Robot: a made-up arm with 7 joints.
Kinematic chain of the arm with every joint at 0, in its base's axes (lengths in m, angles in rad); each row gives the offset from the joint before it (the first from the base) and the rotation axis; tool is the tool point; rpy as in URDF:
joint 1: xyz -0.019 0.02 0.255 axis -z
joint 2: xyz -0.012 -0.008 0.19 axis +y
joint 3: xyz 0.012 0 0.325 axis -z
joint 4: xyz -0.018 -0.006 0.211 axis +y
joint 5: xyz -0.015 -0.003 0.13 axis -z
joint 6: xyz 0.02 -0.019 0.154 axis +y
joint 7: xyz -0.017 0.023 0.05 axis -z
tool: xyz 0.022 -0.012 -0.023 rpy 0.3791 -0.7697 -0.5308
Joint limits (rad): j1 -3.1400..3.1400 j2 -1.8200..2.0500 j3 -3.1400..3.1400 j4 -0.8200..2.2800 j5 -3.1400..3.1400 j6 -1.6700..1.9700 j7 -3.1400..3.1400
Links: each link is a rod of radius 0.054 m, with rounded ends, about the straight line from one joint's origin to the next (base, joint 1, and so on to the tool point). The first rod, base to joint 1, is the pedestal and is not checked.
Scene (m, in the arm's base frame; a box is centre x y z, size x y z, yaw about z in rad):
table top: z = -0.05
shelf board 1: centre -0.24 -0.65 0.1 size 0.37 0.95 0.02 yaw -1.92
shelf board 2: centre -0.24 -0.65 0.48 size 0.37 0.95 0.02 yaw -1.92
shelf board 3: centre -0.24 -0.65 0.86 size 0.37 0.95 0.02 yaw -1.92
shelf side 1: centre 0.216 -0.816 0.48 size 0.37 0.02 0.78 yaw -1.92
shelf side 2: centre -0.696 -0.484 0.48 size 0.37 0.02 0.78 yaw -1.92
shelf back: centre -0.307 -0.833 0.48 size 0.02 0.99 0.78 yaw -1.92
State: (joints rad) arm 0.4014 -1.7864 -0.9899 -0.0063 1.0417 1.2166 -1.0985
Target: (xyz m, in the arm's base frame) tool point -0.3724 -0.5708 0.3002
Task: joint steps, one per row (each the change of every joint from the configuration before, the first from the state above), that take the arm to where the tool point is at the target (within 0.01 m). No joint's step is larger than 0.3 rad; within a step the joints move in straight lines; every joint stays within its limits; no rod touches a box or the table.
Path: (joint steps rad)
1: -0.1028 -0.0112 -0.0374 0.2292 -0.0284 0.0625 0.0682
2: -0.1028 -0.0112 -0.0373 0.2293 -0.0285 0.0625 0.0682
3: -0.1028 -0.0112 -0.0374 0.2292 -0.0284 0.0625 0.0683
4: -0.2964 0.0000 -0.1840 0.2869 -0.0557 -0.0005 -0.0556
5: -0.2964 0.0000 -0.1839 0.2870 -0.0557 -0.0006 -0.0555
6: -0.2964 0.0000 -0.1840 0.2869 -0.0557 -0.0006 -0.0555
7: -0.2965 0.0000 -0.1839 0.2869 -0.0557 -0.0005 -0.0555
8: -0.2964 0.0000 -0.1840 0.2870 -0.0557 -0.0006 -0.0556
9: 0.0010 0.0000 0.0850 -0.2654 0.0353 0.0034 0.0198
10: 0.0009 0.0000 0.0851 -0.2655 0.0353 0.0035 0.0197
11: 0.0010 0.0000 0.0850 -0.2654 0.0354 0.0034 0.0197
12: 0.0009 0.0000 0.0850 -0.2654 0.0353 0.0034 0.0198

